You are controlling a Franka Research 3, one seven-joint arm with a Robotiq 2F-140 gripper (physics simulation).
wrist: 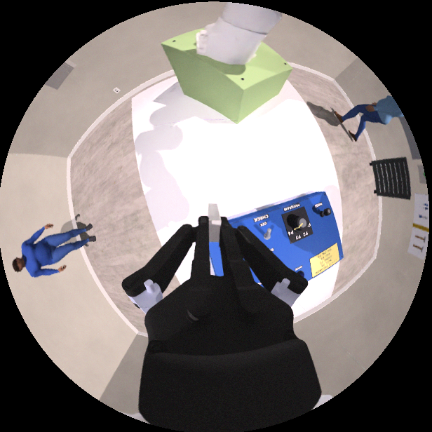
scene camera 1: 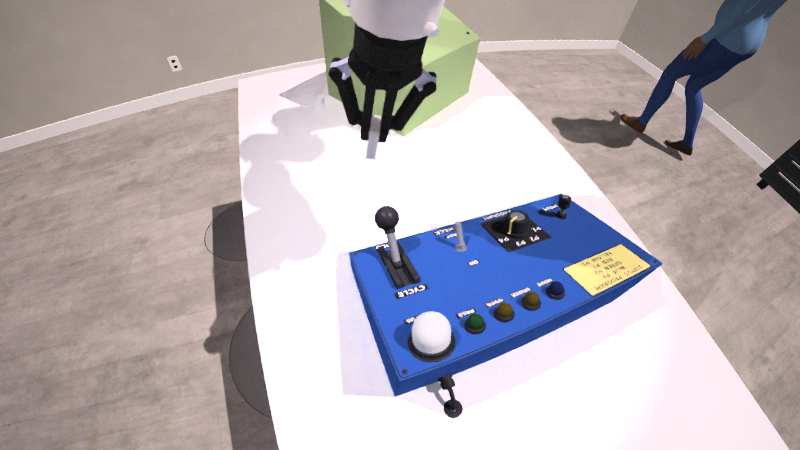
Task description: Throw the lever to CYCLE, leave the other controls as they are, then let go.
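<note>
The lever [scene camera 1: 393, 246] stands in its black slot on the blue control panel [scene camera 1: 441, 285] [wrist: 322, 240]. Its black ball top leans toward the far end of the slot, away from the CYCLE label [scene camera 1: 411, 291] at the near end. In the wrist view the lever does not show; the gripper covers that part of the panel. My gripper [scene camera 1: 373, 137] [wrist: 211, 211] is shut and empty, pointing down beyond the panel's far edge, apart from the lever. The small toggle [scene camera 1: 459, 237] [wrist: 268, 233], the PROGRAM knob [scene camera 1: 517, 221] [wrist: 299, 221] and the black switch [scene camera 1: 563, 204] [wrist: 325, 212] stand to the lever's right.
A white dome [scene camera 1: 430, 331] and several small coloured lamps line the panel's near side. A yellow card [scene camera 1: 606, 269] [wrist: 325, 260] lies at its right. A black ball-ended stalk [scene camera 1: 453, 407] sticks out in front. A green block [scene camera 1: 447, 72] [wrist: 240, 100] stands at the table's far end.
</note>
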